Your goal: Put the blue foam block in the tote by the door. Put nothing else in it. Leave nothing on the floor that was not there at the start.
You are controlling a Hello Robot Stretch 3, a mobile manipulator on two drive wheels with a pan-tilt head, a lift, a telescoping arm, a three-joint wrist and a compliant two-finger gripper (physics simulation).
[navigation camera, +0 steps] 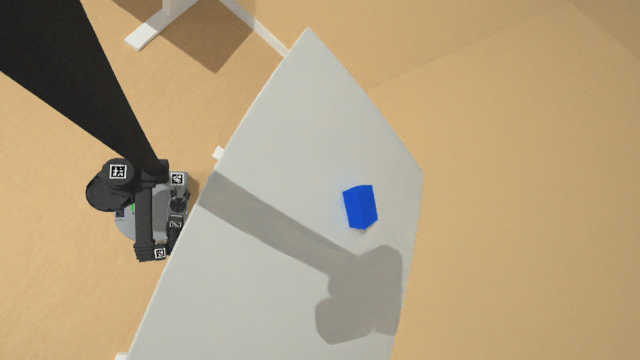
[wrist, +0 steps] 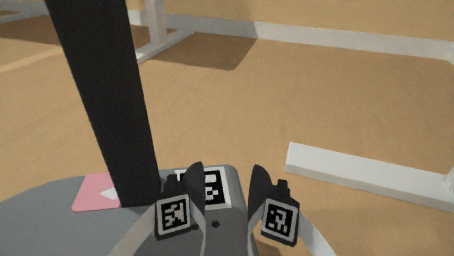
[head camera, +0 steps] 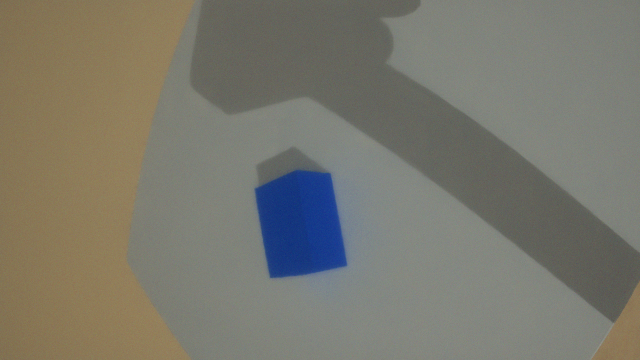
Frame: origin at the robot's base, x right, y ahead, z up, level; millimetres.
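Seen in the pictures: gripper, between the fingertips: [navigation camera: 181, 189] [wrist: 226, 182]; robot's base, origin of its link: [navigation camera: 177, 203].
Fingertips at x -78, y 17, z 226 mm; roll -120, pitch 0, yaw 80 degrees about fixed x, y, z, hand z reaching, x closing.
Pixels of each thing's top centre, then the offset from my fingertips to it. "spot": a spot on its surface instead. Level surfaces: height alone.
- blue foam block, centre of its top: [head camera: 282, 227] [navigation camera: 368, 206] dz +769, dx +64, dy +351 mm
- pale grey tabletop, height of its surface: dz +724 mm
- white table foot, a spot on its surface: [wrist: 370, 175] spot: dz -201, dx -154, dy +327 mm
The blue foam block [head camera: 300, 225] [navigation camera: 360, 207] rests on the pale grey tabletop [head camera: 425, 300] [navigation camera: 310, 150], inward from its far edge. In the head camera view it is a little left of centre. My gripper [wrist: 226, 182] [navigation camera: 179, 194] is open and empty, with its two fingertips apart. It is folded in over my base, beside the near edge of the table and well away from the block. The tote and the door do not show in these views.
The table's long near edge lies close beside my base [wrist: 50, 222] and arm. A white table foot [wrist: 370, 175] lies on the floor at the right of the wrist view. Another white leg foot [navigation camera: 145, 35] [wrist: 167, 44] stands near the wall skirting [navigation camera: 257, 27] [wrist: 350, 40]. My dark mast [navigation camera: 60, 65] [wrist: 102, 95] rises beside the gripper.
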